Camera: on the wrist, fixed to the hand. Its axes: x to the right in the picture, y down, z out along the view.
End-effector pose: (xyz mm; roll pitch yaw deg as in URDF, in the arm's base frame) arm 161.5 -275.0 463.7 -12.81 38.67 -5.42
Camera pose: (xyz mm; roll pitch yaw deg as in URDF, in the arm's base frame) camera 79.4 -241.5 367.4 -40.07 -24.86 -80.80
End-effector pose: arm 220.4 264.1 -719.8 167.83 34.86 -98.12
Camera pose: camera 184.0 200.5 -611.3 -139.79 19.31 12.51
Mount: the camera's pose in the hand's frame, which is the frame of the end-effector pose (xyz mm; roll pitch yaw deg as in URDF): -6.1 53.4 -119.4 1.95 -15.36 -94.99
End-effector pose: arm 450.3 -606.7 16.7 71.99 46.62 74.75
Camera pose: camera 326.4 -566.8 30.7 -63.28 30.68 -65.59
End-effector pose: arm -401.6 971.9 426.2 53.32 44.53 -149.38
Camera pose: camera -315.6 874.4 410.2 -51.97 22.18 88.74
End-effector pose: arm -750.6 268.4 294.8 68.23 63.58 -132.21
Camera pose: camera -655.2 179.1 302.6 -73.12 16.15 86.62
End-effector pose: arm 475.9 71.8 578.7 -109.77 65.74 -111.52
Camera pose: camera 358.8 130.3 580.2 -104.43 -24.27 -72.48
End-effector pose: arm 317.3 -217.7 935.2 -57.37 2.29 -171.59
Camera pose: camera 317.2 -145.2 826.2 8.37 -72.64 89.59
